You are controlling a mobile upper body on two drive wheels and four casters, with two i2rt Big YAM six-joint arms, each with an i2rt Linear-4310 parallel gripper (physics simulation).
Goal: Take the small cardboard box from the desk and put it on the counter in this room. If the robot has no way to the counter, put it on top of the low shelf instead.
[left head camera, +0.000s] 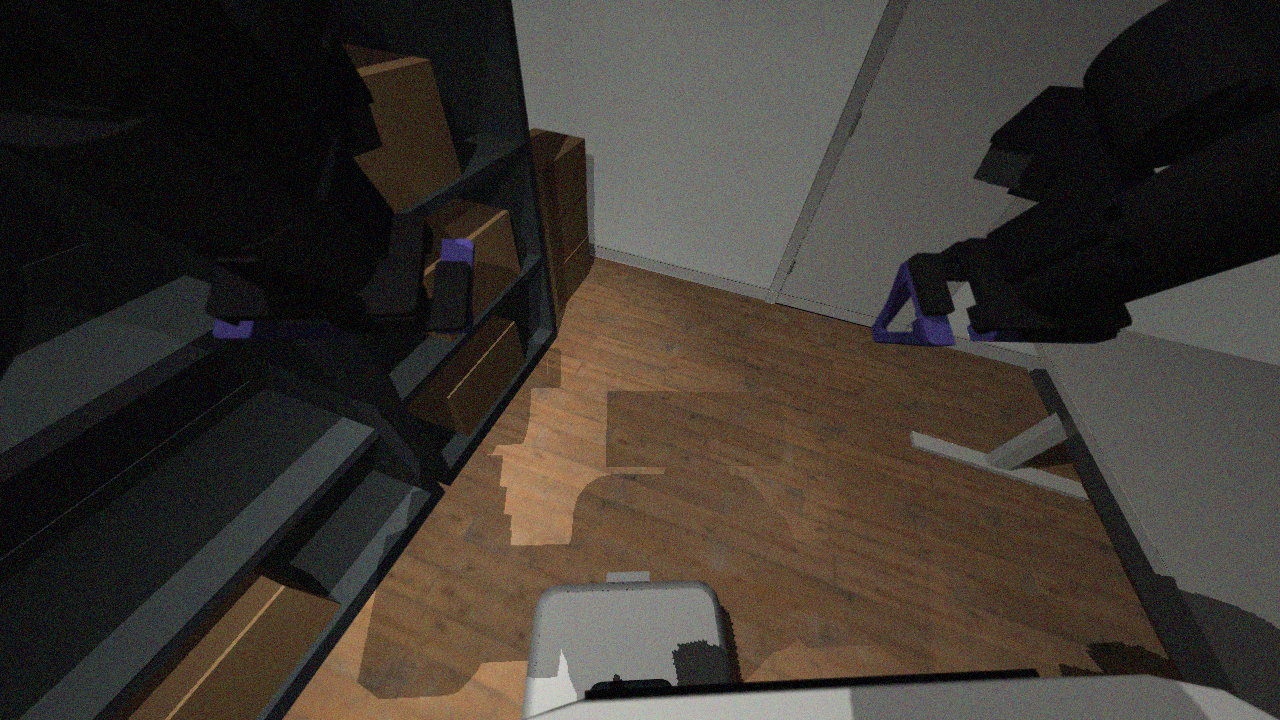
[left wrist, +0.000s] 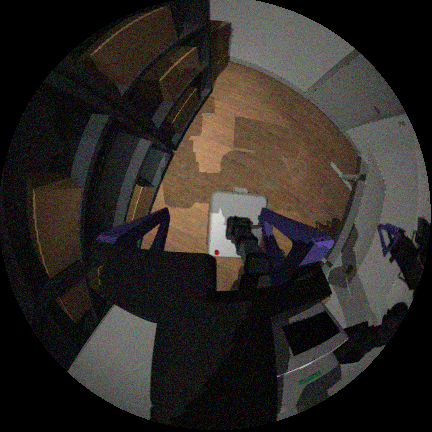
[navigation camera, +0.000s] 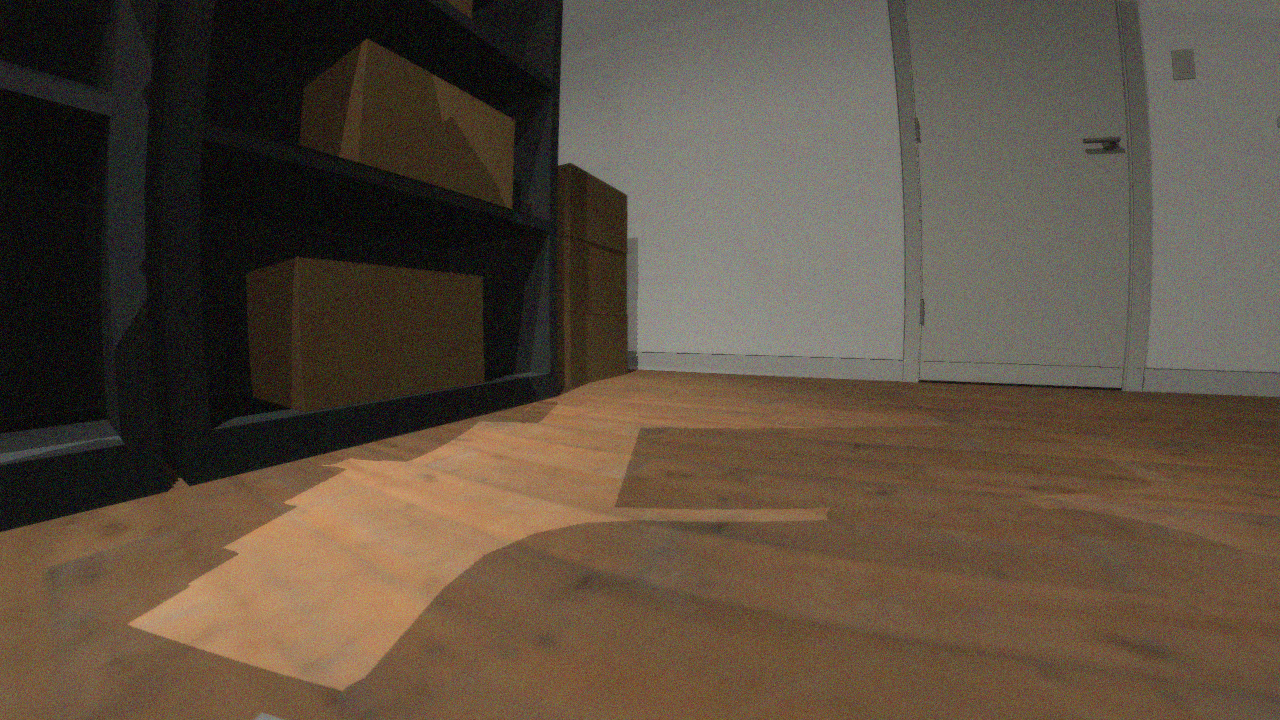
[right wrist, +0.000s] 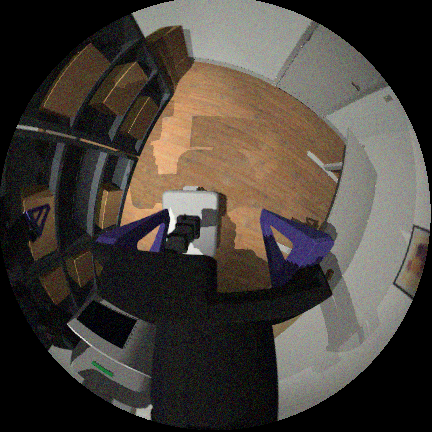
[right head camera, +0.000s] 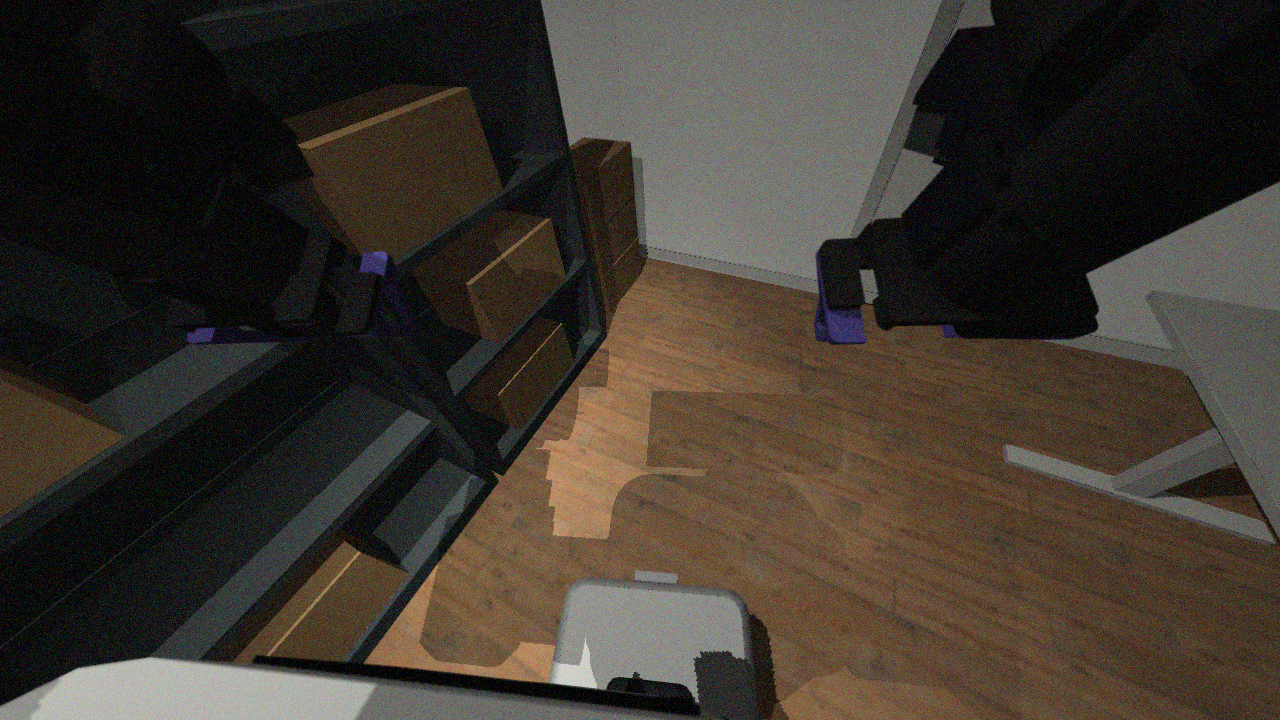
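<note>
A small brown block, probably the small cardboard box, shows in the right wrist view on the pale desk beside a finger, partly hidden. The desk stands at the right. My left gripper is open and empty, in front of the dark shelving. My right gripper is open and empty, high above the floor, left of the desk in the right wrist view. I cannot make out the counter or the low shelf.
A tall dark shelf unit with several brown boxes runs along the left, close to my base. Stacked brown boxes stand past its far end. A closed door is in the far wall. The desk's foot bar rests on the floor.
</note>
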